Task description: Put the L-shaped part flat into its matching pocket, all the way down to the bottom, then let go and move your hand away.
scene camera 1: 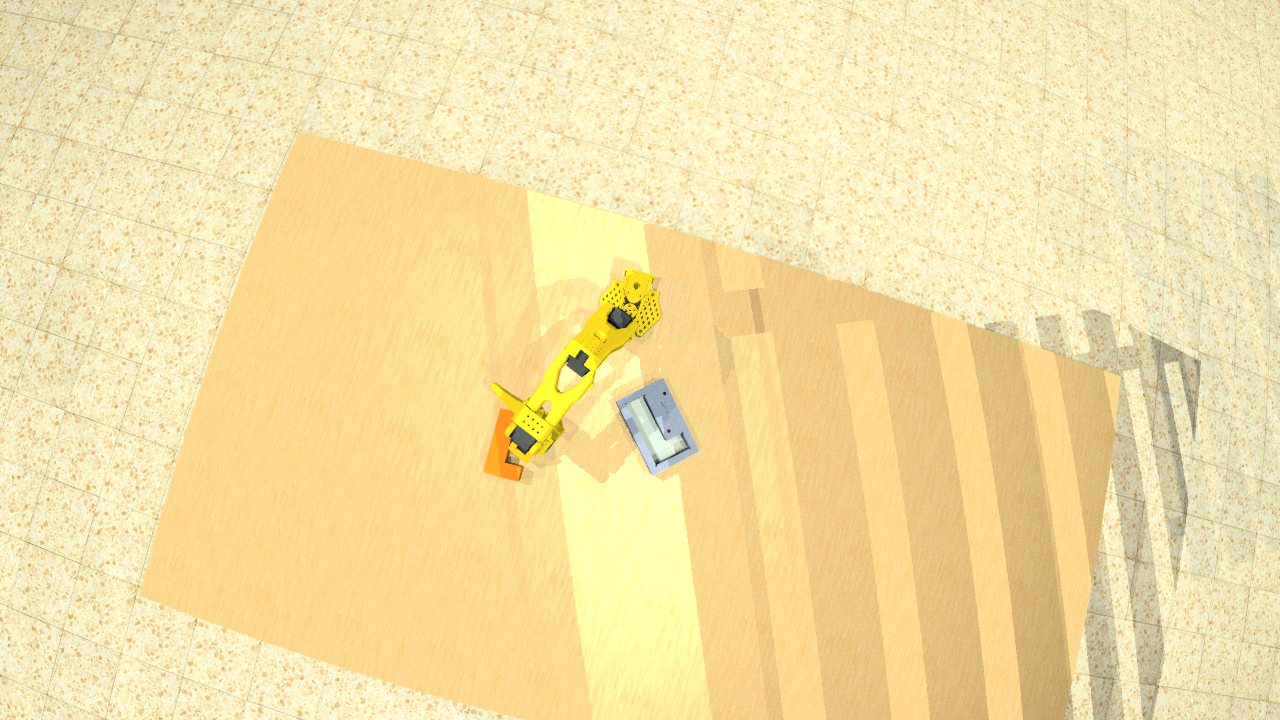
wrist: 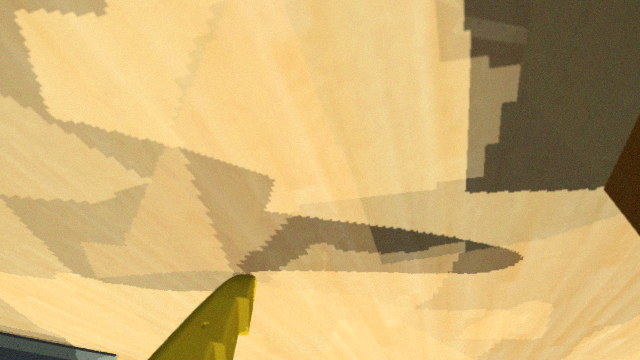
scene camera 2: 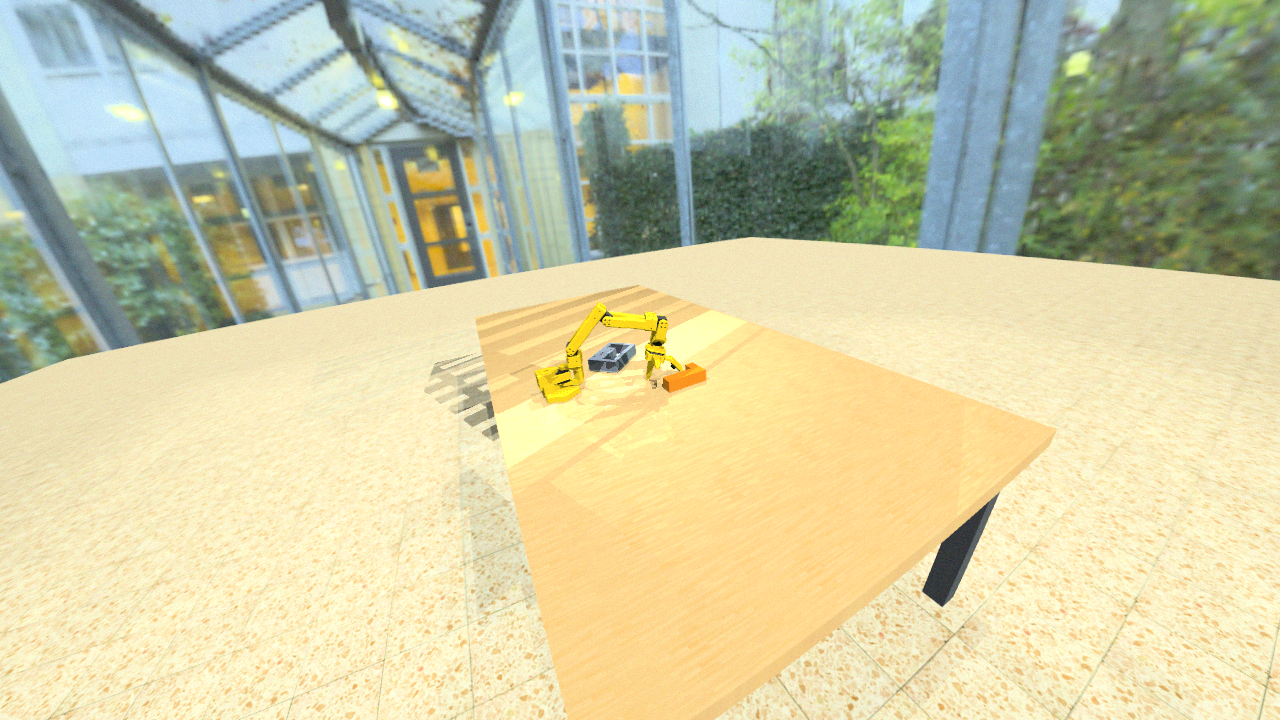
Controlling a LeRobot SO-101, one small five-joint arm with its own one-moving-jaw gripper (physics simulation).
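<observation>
A grey pocket block (scene camera 1: 651, 414) is part of the scene, and scene camera 2 shows the block (scene camera 2: 612, 357) too. An orange L-shaped part (scene camera 1: 496, 464) is also visible; the wrist view shows the part (wrist: 615, 187), and scene camera 2 has the part (scene camera 2: 693, 374) as well. The gripper touches the orange L-shaped part.
</observation>
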